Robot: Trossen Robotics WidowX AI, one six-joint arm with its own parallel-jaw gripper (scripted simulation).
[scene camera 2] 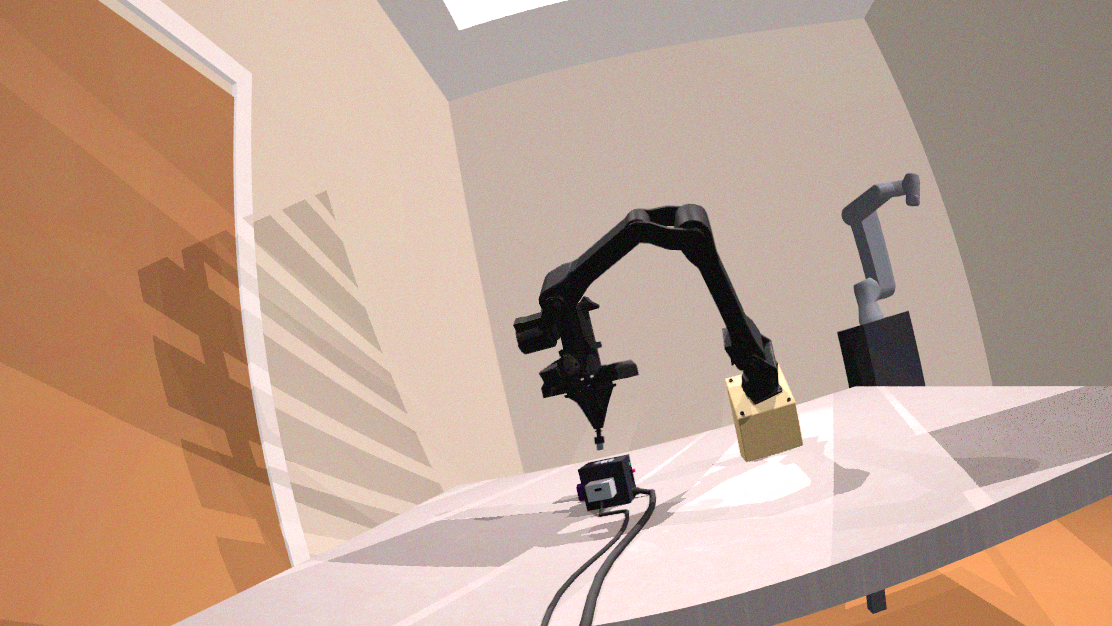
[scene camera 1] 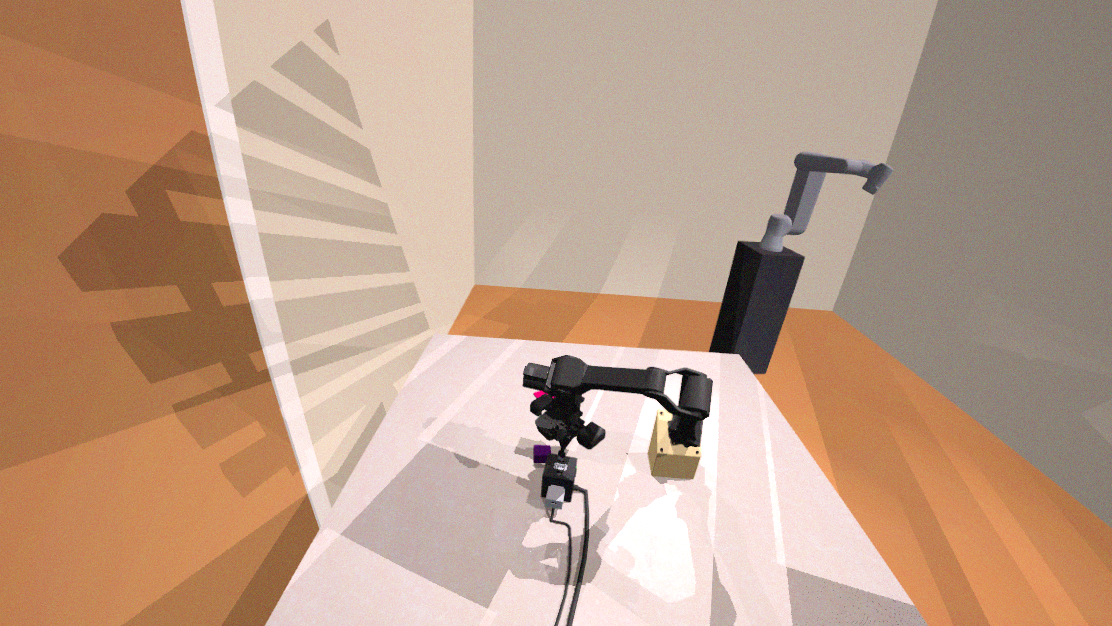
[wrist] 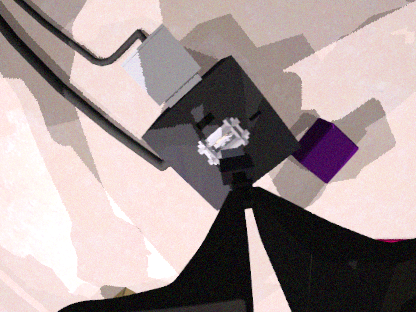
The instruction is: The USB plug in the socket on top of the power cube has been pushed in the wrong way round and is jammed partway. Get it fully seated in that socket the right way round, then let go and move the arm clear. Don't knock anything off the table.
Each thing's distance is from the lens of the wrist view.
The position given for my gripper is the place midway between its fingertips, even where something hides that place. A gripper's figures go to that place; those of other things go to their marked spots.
my gripper (wrist: pixel 244 197): 10 cm
USB plug (wrist: pixel 235 168): 11 cm
purple block (wrist: pixel 324 149): 24 cm
The marked spots on the USB plug and the purple block are 14 cm apart.
